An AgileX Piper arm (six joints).
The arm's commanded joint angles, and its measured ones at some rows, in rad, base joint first. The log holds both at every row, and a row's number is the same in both.
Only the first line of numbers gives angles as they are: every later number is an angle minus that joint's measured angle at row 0.
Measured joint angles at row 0:
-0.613 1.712 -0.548 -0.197 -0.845 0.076
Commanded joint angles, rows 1 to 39:
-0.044 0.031 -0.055 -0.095 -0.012 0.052
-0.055 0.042 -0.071 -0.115 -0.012 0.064
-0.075 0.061 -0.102 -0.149 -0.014 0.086
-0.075 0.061 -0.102 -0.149 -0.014 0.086
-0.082 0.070 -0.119 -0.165 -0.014 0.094
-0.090 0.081 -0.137 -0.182 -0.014 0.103
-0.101 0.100 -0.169 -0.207 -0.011 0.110
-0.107 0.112 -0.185 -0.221 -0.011 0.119
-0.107 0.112 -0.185 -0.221 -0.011 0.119
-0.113 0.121 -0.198 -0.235 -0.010 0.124
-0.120 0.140 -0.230 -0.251 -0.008 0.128
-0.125 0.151 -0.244 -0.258 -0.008 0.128
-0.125 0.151 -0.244 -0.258 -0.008 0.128
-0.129 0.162 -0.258 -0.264 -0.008 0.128
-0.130 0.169 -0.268 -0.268 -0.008 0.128
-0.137 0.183 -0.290 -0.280 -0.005 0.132
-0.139 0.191 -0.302 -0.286 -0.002 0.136
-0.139 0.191 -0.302 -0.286 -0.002 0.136
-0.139 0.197 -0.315 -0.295 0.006 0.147
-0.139 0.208 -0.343 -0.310 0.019 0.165
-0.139 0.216 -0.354 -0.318 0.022 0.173
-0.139 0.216 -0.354 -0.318 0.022 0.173
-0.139 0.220 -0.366 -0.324 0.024 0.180
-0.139 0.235 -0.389 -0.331 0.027 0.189
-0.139 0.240 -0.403 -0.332 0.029 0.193
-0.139 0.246 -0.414 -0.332 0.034 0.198
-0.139 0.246 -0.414 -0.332 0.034 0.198
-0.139 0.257 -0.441 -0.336 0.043 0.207
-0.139 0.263 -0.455 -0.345 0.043 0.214
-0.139 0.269 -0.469 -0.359 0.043 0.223
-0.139 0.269 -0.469 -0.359 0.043 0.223
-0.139 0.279 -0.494 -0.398 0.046 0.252
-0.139 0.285 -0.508 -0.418 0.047 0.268
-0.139 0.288 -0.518 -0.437 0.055 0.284
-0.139 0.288 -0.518 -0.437 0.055 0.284
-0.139 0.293 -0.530 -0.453 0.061 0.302
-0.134 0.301 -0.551 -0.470 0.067 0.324
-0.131 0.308 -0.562 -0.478 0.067 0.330
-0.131 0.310 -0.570 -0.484 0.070 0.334
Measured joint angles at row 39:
-0.153 0.298 -0.527 -0.423 0.107 0.311
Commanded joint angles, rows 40 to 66:
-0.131 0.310 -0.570 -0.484 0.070 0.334
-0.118 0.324 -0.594 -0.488 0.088 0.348
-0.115 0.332 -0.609 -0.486 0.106 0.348
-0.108 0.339 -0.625 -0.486 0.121 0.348
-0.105 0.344 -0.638 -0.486 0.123 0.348
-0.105 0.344 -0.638 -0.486 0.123 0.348
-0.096 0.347 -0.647 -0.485 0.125 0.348
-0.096 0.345 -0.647 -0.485 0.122 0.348
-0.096 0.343 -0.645 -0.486 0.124 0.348
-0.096 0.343 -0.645 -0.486 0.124 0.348
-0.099 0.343 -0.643 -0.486 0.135 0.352
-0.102 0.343 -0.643 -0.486 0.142 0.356
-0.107 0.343 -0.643 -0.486 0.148 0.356
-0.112 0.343 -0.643 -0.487 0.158 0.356
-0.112 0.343 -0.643 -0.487 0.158 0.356
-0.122 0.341 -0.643 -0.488 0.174 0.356
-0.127 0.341 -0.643 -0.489 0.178 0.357
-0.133 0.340 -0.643 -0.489 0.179 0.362
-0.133 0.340 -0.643 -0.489 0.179 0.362
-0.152 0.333 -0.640 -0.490 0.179 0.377
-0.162 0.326 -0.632 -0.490 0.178 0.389
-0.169 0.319 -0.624 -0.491 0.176 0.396
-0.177 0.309 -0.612 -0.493 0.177 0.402
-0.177 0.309 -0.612 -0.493 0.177 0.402
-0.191 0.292 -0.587 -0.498 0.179 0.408
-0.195 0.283 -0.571 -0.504 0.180 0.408
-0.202 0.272 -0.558 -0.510 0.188 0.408
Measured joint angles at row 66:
-0.182 0.305 -0.587 -0.489 0.198 0.400
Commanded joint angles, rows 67 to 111:
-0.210 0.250 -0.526 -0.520 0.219 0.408
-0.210 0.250 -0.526 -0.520 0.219 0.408
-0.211 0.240 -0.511 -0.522 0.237 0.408
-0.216 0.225 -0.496 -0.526 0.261 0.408
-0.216 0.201 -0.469 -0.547 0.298 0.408
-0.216 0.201 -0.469 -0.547 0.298 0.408
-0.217 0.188 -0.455 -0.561 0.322 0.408
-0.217 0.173 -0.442 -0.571 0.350 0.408
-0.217 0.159 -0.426 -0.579 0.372 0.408
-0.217 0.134 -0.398 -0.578 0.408 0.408
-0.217 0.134 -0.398 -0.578 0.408 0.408
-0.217 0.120 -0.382 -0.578 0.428 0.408
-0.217 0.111 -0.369 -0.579 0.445 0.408
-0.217 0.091 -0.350 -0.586 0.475 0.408
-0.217 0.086 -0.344 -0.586 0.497 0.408
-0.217 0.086 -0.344 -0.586 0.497 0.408
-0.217 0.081 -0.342 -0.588 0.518 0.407
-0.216 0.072 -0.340 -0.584 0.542 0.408
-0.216 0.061 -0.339 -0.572 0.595 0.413
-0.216 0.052 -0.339 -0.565 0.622 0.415
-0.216 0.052 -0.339 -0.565 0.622 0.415
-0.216 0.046 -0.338 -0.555 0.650 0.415
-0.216 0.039 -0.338 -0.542 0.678 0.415
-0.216 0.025 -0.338 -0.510 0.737 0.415
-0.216 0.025 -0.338 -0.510 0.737 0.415
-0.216 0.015 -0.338 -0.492 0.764 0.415
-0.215 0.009 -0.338 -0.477 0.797 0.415
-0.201 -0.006 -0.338 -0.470 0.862 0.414
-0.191 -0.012 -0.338 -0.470 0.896 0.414
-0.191 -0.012 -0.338 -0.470 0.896 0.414
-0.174 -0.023 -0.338 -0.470 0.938 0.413
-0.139 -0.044 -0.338 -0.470 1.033 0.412
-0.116 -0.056 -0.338 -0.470 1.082 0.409
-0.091 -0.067 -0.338 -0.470 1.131 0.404
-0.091 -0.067 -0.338 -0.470 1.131 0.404
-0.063 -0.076 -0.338 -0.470 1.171 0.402
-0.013 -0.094 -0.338 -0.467 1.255 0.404
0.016 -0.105 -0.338 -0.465 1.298 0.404
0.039 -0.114 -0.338 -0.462 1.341 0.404
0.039 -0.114 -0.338 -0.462 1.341 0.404
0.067 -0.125 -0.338 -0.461 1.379 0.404
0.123 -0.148 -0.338 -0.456 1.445 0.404
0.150 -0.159 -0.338 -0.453 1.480 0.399
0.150 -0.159 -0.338 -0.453 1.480 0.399
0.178 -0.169 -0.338 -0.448 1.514 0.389
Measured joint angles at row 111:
0.114 -0.136 -0.340 -0.457 1.414 0.405
